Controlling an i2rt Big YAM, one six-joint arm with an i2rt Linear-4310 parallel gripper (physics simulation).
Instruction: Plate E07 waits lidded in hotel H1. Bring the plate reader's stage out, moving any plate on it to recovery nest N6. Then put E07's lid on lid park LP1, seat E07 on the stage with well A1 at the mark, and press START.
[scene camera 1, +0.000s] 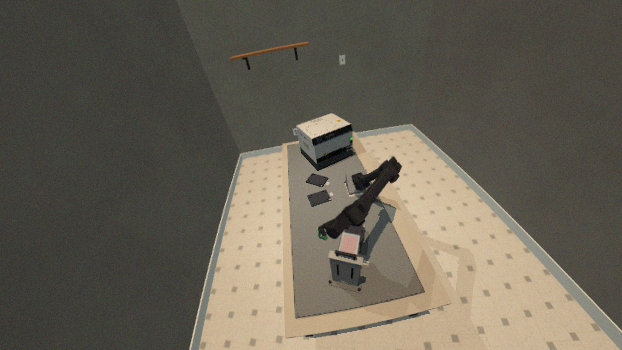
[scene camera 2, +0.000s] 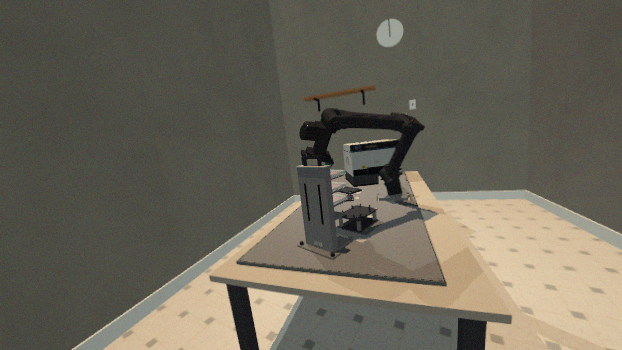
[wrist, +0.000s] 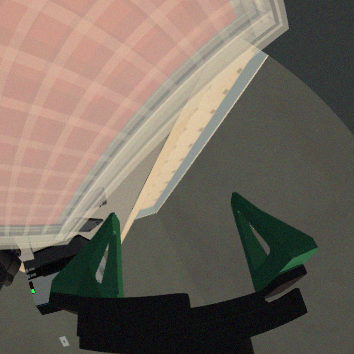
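Seen in the pictures: gripper, between the fingertips: (scene camera 1: 326, 233) (wrist: 173, 207); arm's base, origin of its link: (scene camera 1: 358, 181) (scene camera 2: 393, 186).
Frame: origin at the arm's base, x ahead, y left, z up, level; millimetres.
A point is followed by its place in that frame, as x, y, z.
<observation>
A grey plate hotel (scene camera 1: 345, 271) {357, 673, 127} (scene camera 2: 318, 212) {343, 681, 87} stands near the table's near end. A lidded plate with pink contents (scene camera 1: 349, 243) {305, 583, 219} (wrist: 95, 100) lies at its top; more plates show below it in the scene camera 2 view. Their labels are unreadable. My gripper (scene camera 1: 323, 233) {394, 490, 211} (wrist: 173, 207) {394, 490, 211} has green fingers standing wide open and empty. It is at the hotel's upper level, beside the top plate. The plate fills the upper left of the wrist view, not between the fingers. The white plate reader (scene camera 1: 326, 140) {147, -353, 214} (scene camera 2: 370, 159) {121, -358, 139} stands at the far end with a green light (scene camera 1: 351, 139) {-106, -412, 126} (wrist: 33, 291) {-103, -417, 138}. Its stage cannot be made out.
Two dark flat holders (scene camera 1: 317, 180) {301, -183, -55} (scene camera 1: 319, 198) {337, 22, -57} lie between reader and hotel. A black raised platform with posts (scene camera 2: 358, 213) {209, 451, -7} stands behind the hotel in the scene camera 2 view. My arm's base (scene camera 2: 394, 190) {-2, 42, -17} stands at the table's right side. A wooden rail (scene camera 1: 269, 51) (scene camera 2: 340, 93) is on the wall.
</observation>
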